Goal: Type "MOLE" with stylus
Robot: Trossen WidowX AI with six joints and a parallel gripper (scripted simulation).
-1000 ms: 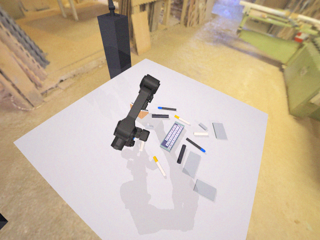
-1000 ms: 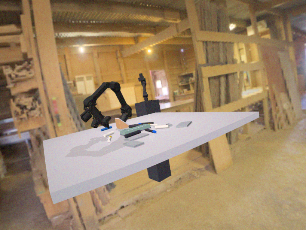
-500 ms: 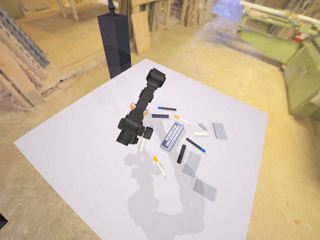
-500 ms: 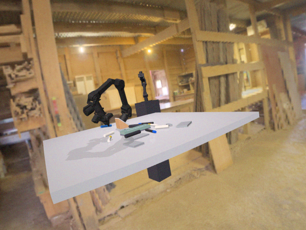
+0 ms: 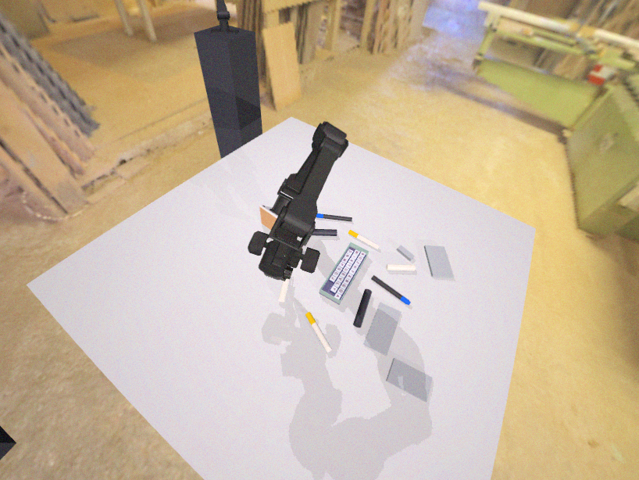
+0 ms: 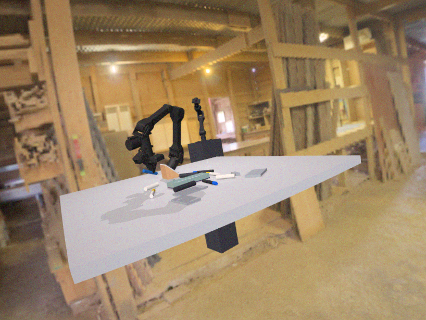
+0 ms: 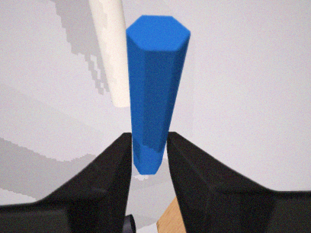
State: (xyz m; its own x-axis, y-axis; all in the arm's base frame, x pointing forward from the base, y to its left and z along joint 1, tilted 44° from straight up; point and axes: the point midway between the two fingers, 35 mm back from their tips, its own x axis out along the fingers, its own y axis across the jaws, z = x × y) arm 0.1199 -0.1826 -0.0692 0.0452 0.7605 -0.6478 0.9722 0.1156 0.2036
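Right now my gripper tip is 160 mm short of the E key, 100 mm to the right of it and 60 mm above it. From my gripper tip the other things lie so: L key (160 mm ahead, 60 mm to the left, 60 mm below); blue stylus (10 mm to the left, 10 mm below).
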